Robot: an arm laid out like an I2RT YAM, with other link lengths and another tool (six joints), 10 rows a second.
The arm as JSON. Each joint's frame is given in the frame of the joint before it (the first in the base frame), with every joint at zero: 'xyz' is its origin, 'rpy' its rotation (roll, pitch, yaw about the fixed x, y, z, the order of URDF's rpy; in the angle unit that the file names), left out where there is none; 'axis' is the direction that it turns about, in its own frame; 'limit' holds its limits. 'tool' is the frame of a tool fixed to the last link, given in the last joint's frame.
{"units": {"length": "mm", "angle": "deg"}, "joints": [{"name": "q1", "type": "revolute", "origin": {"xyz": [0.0, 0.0, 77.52]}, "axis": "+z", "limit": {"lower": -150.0, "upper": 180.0}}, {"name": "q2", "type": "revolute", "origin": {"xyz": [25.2, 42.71, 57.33], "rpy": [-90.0, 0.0, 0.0]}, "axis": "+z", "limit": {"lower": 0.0, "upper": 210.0}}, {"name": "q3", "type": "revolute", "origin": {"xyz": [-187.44, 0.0, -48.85], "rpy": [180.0, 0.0, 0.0]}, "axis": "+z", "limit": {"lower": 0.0, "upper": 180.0}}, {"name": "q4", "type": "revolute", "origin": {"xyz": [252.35, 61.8, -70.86]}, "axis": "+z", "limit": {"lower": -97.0, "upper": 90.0}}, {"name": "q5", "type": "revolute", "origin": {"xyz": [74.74, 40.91, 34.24], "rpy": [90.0, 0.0, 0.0]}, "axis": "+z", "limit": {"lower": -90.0, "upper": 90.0}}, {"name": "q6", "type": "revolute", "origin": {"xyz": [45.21, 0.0, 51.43], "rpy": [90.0, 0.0, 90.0]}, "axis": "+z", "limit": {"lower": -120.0, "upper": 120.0}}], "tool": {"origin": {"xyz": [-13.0, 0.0, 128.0], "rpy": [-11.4, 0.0, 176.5]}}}
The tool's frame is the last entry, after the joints.
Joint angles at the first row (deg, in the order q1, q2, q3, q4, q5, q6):
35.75, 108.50, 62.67, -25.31, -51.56, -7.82
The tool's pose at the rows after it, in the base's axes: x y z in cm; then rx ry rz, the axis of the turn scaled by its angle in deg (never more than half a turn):
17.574 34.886 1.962 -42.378 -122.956 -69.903
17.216 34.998 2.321 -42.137 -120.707 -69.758
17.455 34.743 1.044 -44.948 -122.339 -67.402
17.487 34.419 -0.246 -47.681 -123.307 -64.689
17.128 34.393 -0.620 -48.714 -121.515 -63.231
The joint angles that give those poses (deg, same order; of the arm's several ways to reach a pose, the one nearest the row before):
35.77, 107.95, 62.60, -25.31, -55.37, -7.82
35.77, 108.28, 62.70, -25.48, -57.39, -7.44
35.77, 109.75, 62.97, -25.49, -55.05, -6.53
35.77, 111.45, 63.19, -25.65, -53.27, -5.67
35.77, 112.82, 63.41, -25.75, -54.44, -4.92

